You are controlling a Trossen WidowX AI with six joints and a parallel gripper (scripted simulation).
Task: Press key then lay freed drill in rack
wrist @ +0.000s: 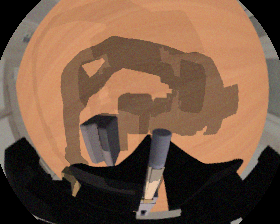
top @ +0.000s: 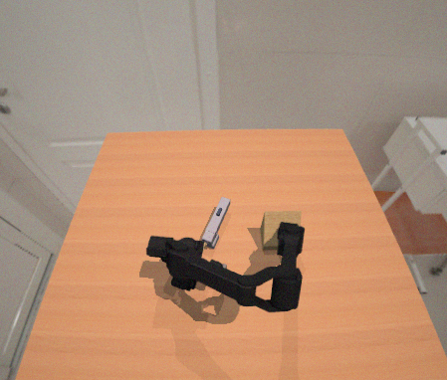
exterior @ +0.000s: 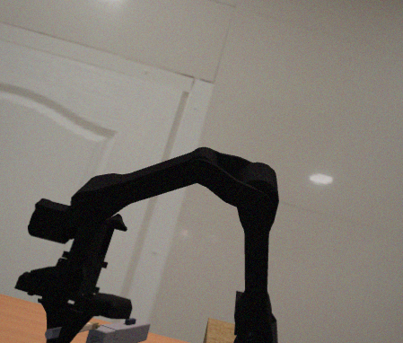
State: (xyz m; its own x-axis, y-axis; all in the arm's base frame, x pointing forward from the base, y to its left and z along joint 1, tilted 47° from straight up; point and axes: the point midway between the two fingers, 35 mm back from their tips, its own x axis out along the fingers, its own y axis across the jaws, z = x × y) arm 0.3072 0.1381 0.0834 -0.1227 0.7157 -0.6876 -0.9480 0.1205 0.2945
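The drill lies 1 cm behind my gripper tip, 4 cm to the right of it and 4 cm above it. Also, from my gripper tip: dark grey block (8 cm behind, 2 cm below); then grey bar (5 cm behind, 18 cm to the right, 1 cm above); then blue key (6 cm behind, 21 cm to the right, 2 cm above).
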